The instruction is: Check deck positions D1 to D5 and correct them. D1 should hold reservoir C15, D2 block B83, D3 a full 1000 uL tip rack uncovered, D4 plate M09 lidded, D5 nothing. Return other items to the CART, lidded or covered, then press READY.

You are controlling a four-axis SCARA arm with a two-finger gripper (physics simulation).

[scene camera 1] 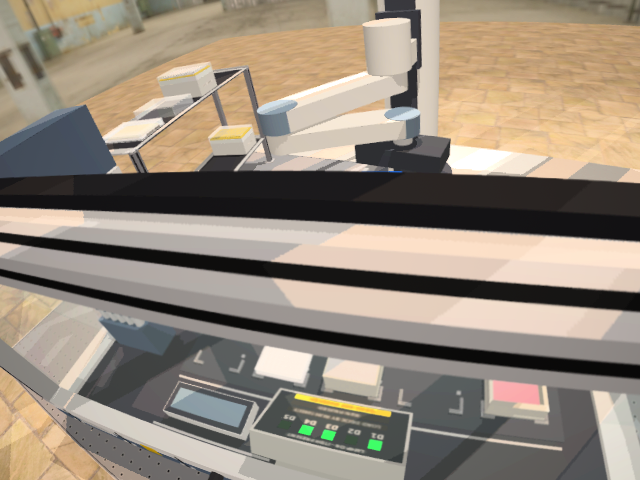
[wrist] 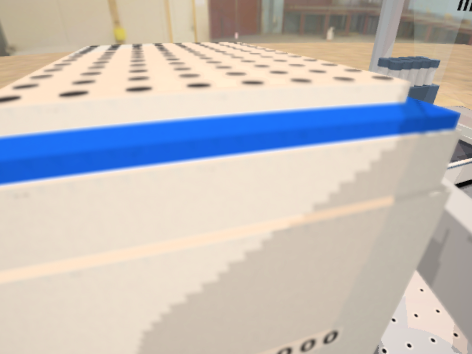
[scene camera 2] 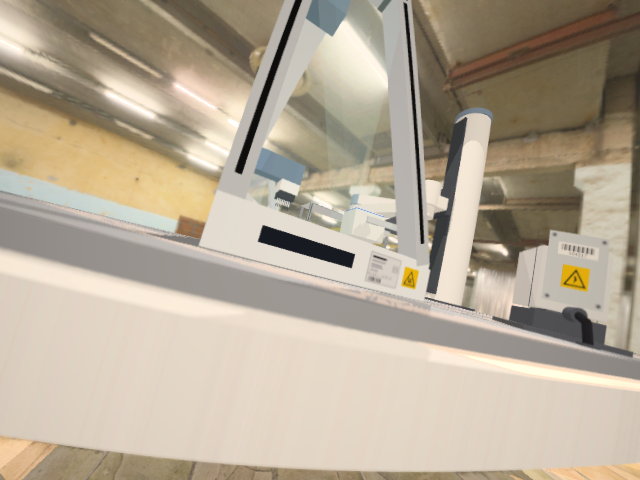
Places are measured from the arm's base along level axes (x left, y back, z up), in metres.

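Where they show: gripper, fingertip midpoint: (scene camera 2: 360,221).
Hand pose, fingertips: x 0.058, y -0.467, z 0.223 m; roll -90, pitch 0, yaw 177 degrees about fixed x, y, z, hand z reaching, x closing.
Things, the pixels of their top centre, and the offset from my fingertips. "pt": a spot on its surface instead.
- white tip rack with a blue band, middle of its top: (wrist: 176,41) (scene camera 2: 366,212) dx +0.004, dy +0.011, dz +0.038 m
- pink-filled reservoir, middle of its top: (scene camera 1: 516,369) dx +0.293, dy -0.169, dz -0.125 m
- beige item, middle of its top: (scene camera 1: 357,345) dx +0.050, dy -0.218, dz -0.115 m
- cart, surface spot: (scene camera 1: 251,88) pt dx -0.580, dy +0.430, dz +0.071 m
- yellow-banded rack, middle of its top: (scene camera 1: 183,71) dx -0.613, dy +0.208, dz +0.204 m
- clear-lidded item, middle of its top: (scene camera 1: 161,102) dx -0.586, dy +0.081, dz +0.165 m
- pale plate, middle of its top: (scene camera 1: 130,127) dx -0.559, dy -0.046, dz +0.156 m
- lower yellow-topped box, middle of its top: (scene camera 1: 229,130) dx -0.640, dy +0.335, dz -0.040 m
My gripper (scene camera 2: 383,224) is shut on a white tip rack with a blue band (wrist: 200,225) (scene camera 2: 357,223), held upright. The wrist view shows dark openings in its top; its fingertips are hidden. In scene camera 1, a pink-filled reservoir (scene camera 1: 516,394) sits at D1, a beige item (scene camera 1: 351,379) at D3 and a white-topped item (scene camera 1: 283,364) at D4. Nests D2 (scene camera 1: 404,400) and D5 (scene camera 1: 198,357) hold nothing visible. The status panel (scene camera 1: 330,449) lights D1, D3 and D4 green. Labels are unreadable. The cart (scene camera 1: 251,88) holds several items. The READY button cannot be made out.
On the cart are a yellow-banded rack (scene camera 1: 187,85), a clear-lidded item (scene camera 1: 162,107), a pale plate (scene camera 1: 134,130) and a lower yellow-topped box (scene camera 1: 231,141). A striped beam (scene camera 1: 320,201) blocks much of scene camera 1. A blue tube holder (scene camera 1: 139,333) stands beside D5.
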